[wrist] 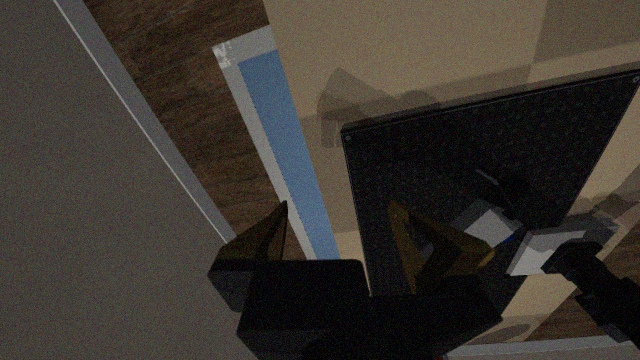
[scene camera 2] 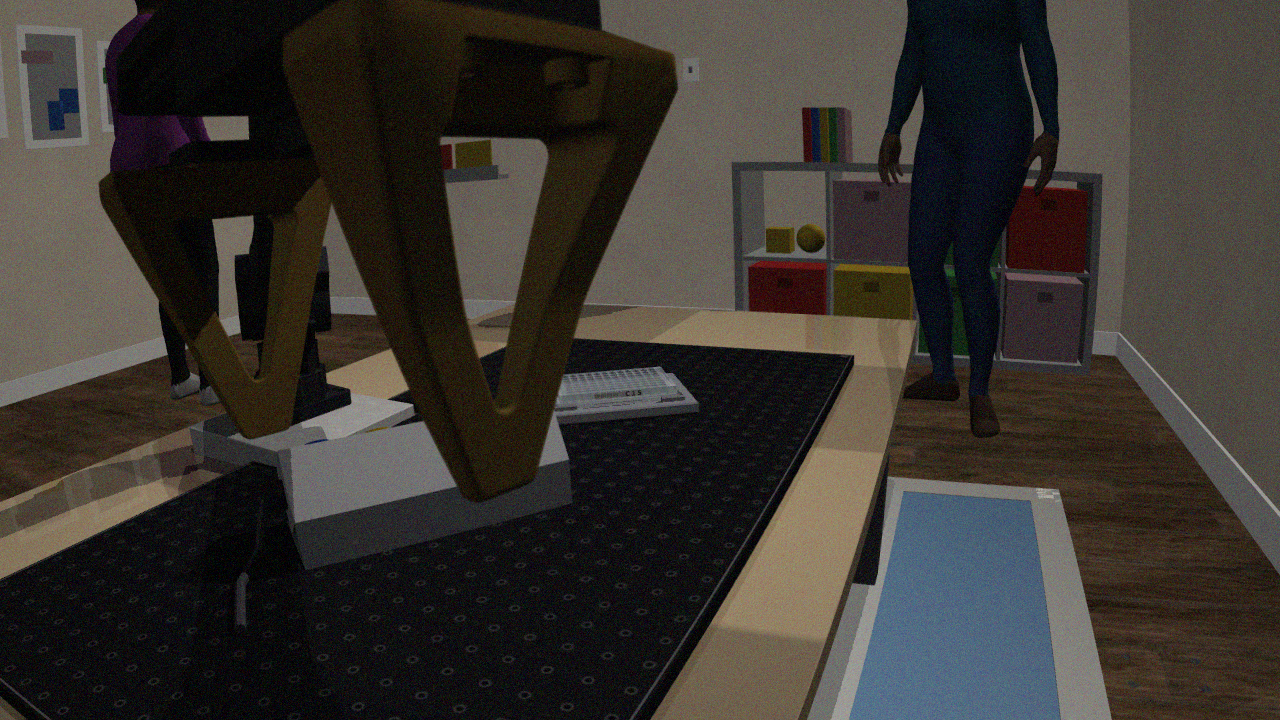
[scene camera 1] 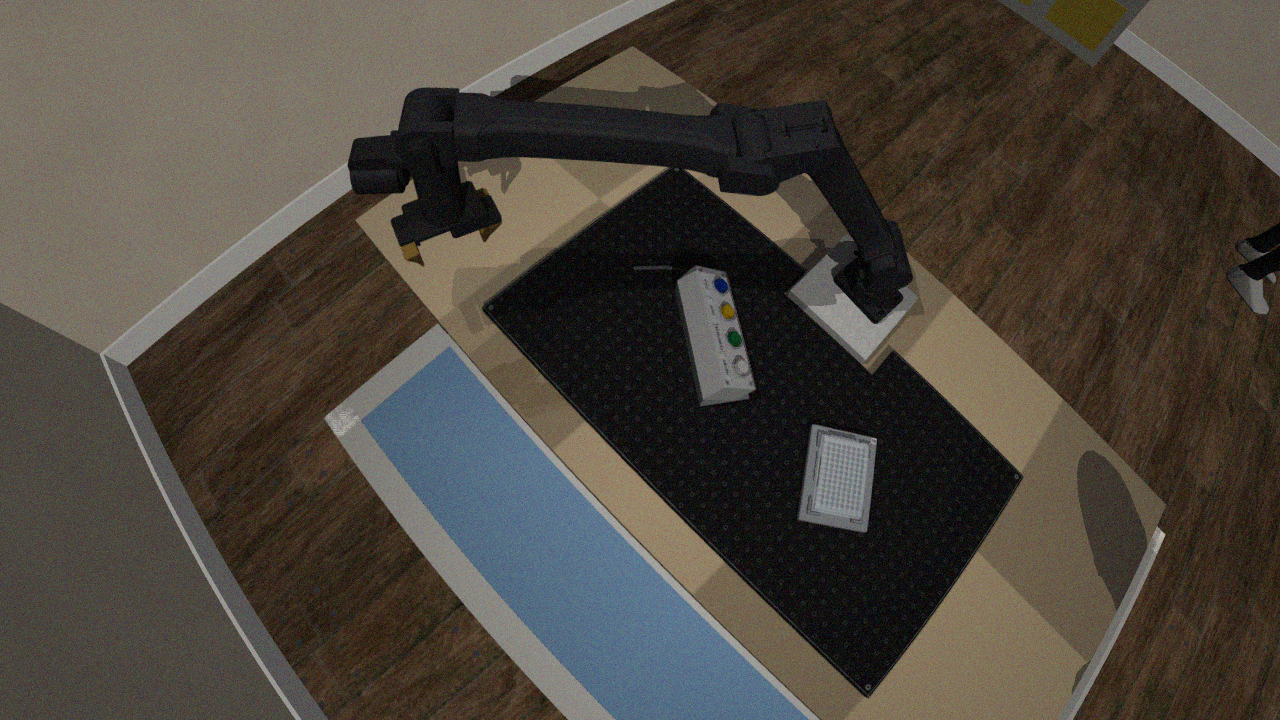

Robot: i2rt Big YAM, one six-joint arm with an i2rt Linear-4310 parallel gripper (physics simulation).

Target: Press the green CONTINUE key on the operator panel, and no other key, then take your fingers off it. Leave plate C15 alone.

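Frame: origin at the arm's base, x ahead, y left, z up, level; millimetres.
Where they show: gripper, fingertip midpoint: (wrist: 338, 205) (scene camera 2: 355, 458) (scene camera 1: 452, 250); arm's base, link origin: (wrist: 566, 256) (scene camera 2: 294, 410) (scene camera 1: 867, 290).
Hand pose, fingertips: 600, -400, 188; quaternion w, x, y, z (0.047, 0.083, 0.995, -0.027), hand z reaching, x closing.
Each offset is from my fingertips to the top centre of the thing, as dx, dy, dz. "spot": to the spot under its first point. Level surfaces: height alone.
The operator panel {-288, +294, -119} (scene camera 1: 702, 344) (scene camera 2: 375, 528) (wrist: 487, 227) is a pale sloped box. In scene camera 1 its blue key {-344, +240, -128} (scene camera 1: 720, 284), yellow key {-320, +283, -128} (scene camera 1: 727, 310), green key {-295, +327, -128} (scene camera 1: 734, 338) and a whitish key {-271, +370, -128} (scene camera 1: 741, 365) stand in a row; the green one is between yellow and whitish. The green key does not show in the wrist view. Plate C15 {-298, +612, -177} (scene camera 1: 841, 474) (scene camera 2: 626, 389) lies on a pale holder, apart from the panel. My gripper (scene camera 1: 450, 246) (scene camera 2: 377, 461) (wrist: 338, 205) is open and empty, high over the table's left end in scene camera 1, well away from the panel.
A black perforated board {dz -203} (scene camera 1: 626, 411) (scene camera 2: 671, 501) (wrist: 425, 150) bears the panel and plate. A thin metal rod {spot: -298, +116, -196} (scene camera 1: 651, 267) (scene camera 2: 239, 600) (wrist: 486, 176) is near the panel's blue-key end. The arm's pale base plate (scene camera 1: 859, 344) is beyond the panel. A person (scene camera 2: 971, 161) stands past the table.
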